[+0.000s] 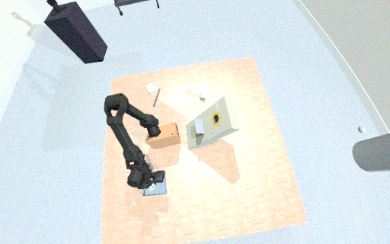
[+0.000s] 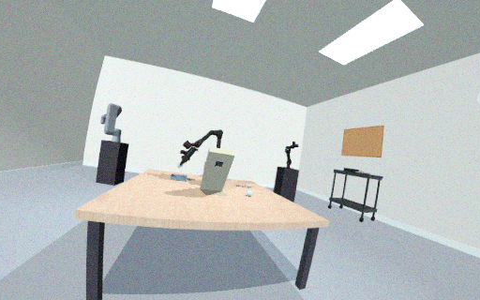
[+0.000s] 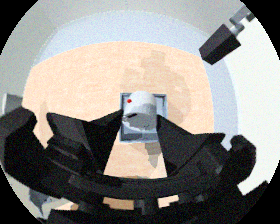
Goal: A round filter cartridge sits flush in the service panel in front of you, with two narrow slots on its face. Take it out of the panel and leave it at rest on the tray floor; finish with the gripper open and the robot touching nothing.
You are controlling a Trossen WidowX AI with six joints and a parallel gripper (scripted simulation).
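Now: gripper tip 3 cm past the blue tray and 13 cm above it. The rest, counted from my gripper tip: service panel 35 cm ahead, 32 cm to the left, 4 cm above; round filter cartridge right at my gripper tip.
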